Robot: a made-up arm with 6 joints. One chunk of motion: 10 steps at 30 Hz.
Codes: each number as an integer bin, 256 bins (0 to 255) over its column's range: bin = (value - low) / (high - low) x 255, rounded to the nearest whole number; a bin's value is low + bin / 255 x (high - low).
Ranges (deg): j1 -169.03..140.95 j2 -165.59..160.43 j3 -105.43..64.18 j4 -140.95..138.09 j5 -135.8..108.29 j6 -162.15..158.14
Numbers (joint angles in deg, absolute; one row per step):
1: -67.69 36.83 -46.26 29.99 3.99 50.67
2: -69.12 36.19 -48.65 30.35 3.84 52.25
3: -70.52 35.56 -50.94 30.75 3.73 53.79
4: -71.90 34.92 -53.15 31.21 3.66 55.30
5: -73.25 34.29 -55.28 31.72 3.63 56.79
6: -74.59 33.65 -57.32 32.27 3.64 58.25
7: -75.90 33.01 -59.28 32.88 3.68 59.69
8: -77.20 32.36 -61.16 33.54 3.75 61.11
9: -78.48 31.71 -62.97 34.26 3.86 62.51
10: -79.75 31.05 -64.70 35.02 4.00 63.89
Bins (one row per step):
1: 83 158 89 156 146 169
2: 82 158 85 157 146 171
3: 81 157 82 157 146 172
4: 80 157 79 157 146 173
5: 79 156 75 158 146 174
6: 78 156 72 158 146 175
7: 77 155 69 159 146 177
8: 76 155 67 159 146 178
9: 74 154 64 160 146 179
10: 73 154 61 161 146 180

